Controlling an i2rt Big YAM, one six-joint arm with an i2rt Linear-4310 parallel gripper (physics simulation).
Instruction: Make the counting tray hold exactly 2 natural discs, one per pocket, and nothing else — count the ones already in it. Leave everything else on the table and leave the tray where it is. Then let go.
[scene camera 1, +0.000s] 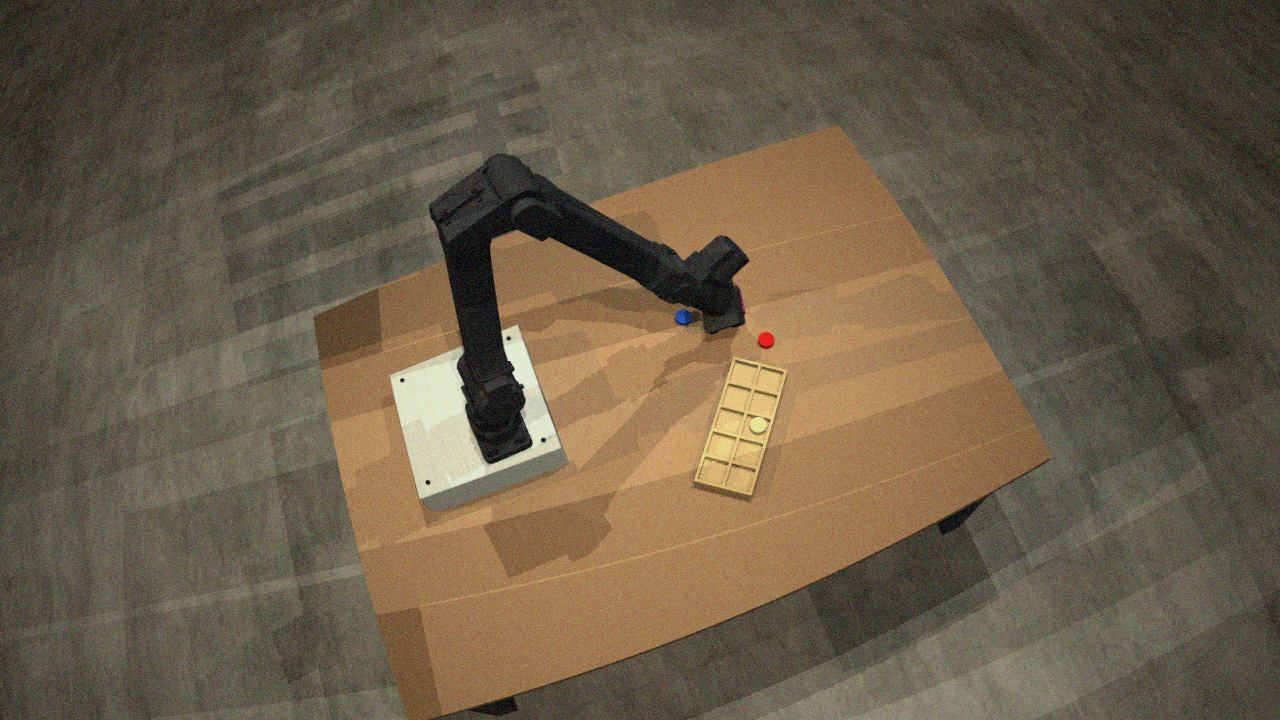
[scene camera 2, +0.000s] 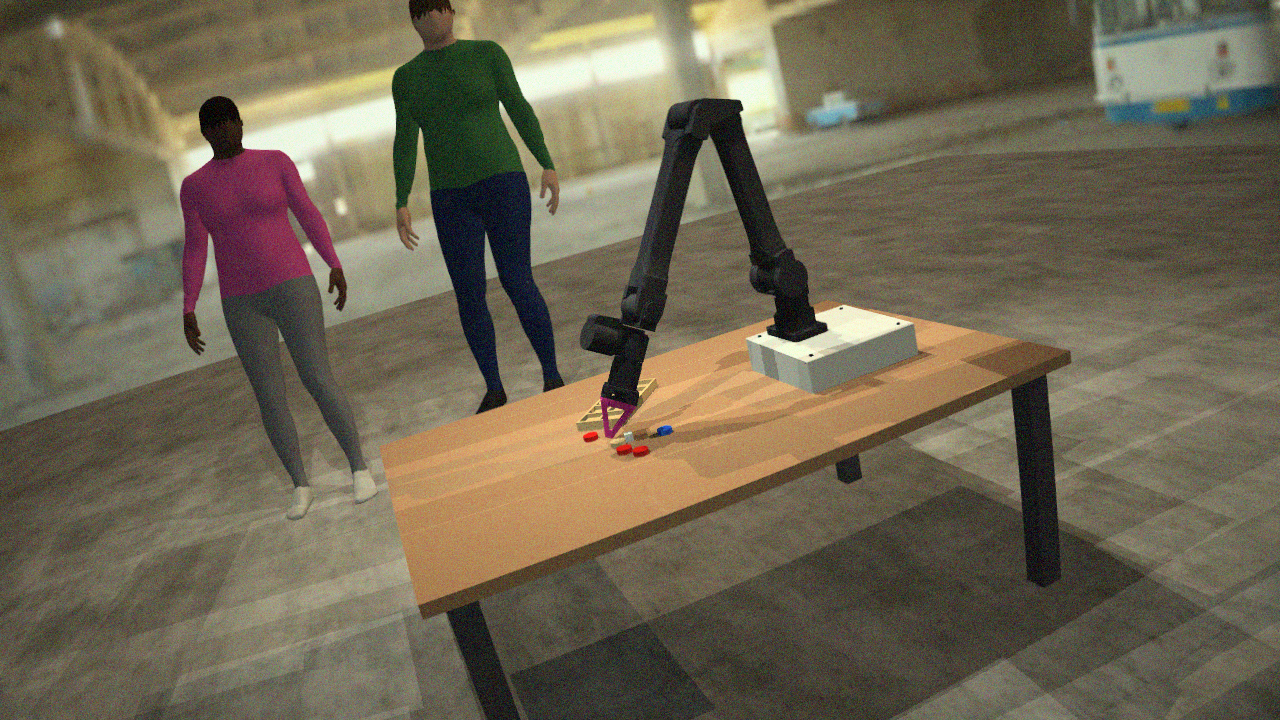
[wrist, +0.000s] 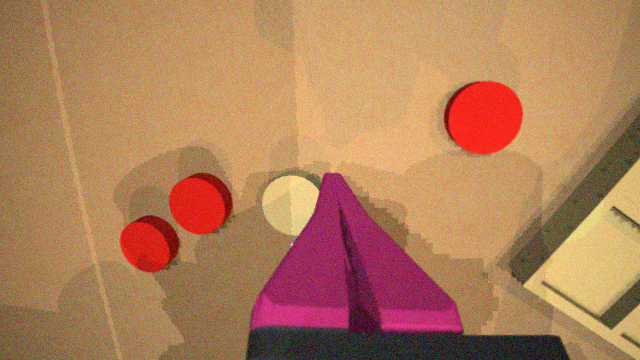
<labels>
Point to a counting tray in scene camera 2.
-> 592, 419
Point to a counting tray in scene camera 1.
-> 732, 457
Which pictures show my gripper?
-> Scene camera 1, scene camera 2 and the wrist view: all of them.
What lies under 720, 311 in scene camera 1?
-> My gripper.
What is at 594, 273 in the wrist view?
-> A counting tray.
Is my gripper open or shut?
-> Shut.
</labels>
